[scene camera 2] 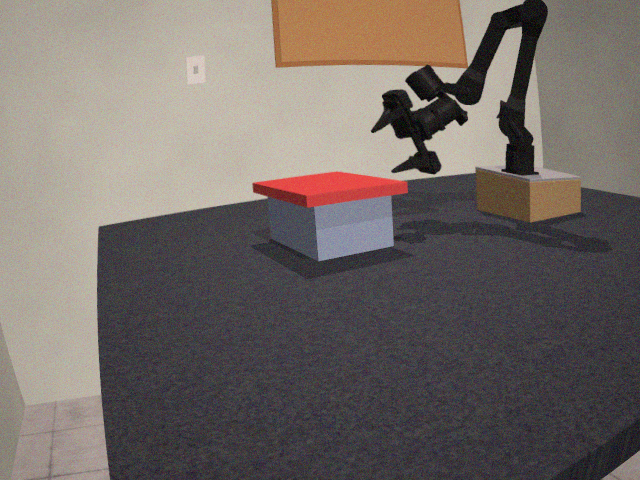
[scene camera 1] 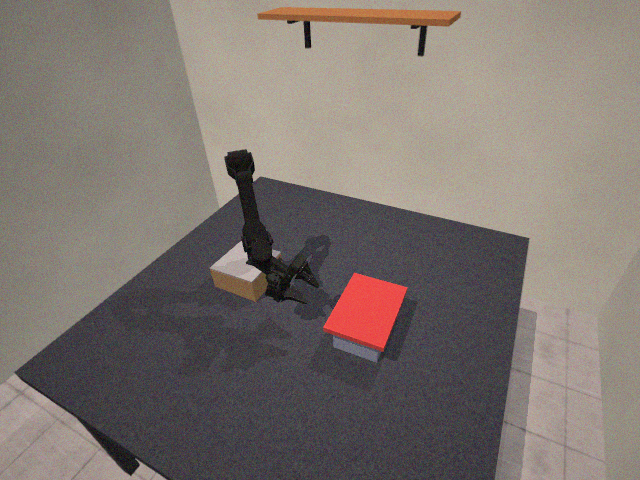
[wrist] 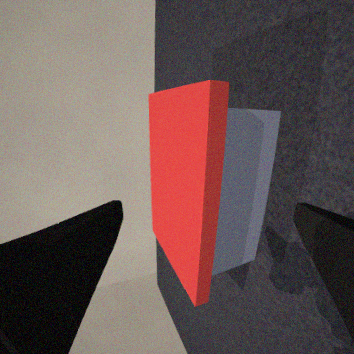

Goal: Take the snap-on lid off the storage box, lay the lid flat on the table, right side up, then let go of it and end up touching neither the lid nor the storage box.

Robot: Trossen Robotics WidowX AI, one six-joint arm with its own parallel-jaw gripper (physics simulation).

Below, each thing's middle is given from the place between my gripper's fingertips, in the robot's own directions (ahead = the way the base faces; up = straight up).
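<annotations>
Red lid [scene camera 1: 366,312]: from my hand, 15 cm ahead, 5 cm left, 5 cm below.
</annotations>
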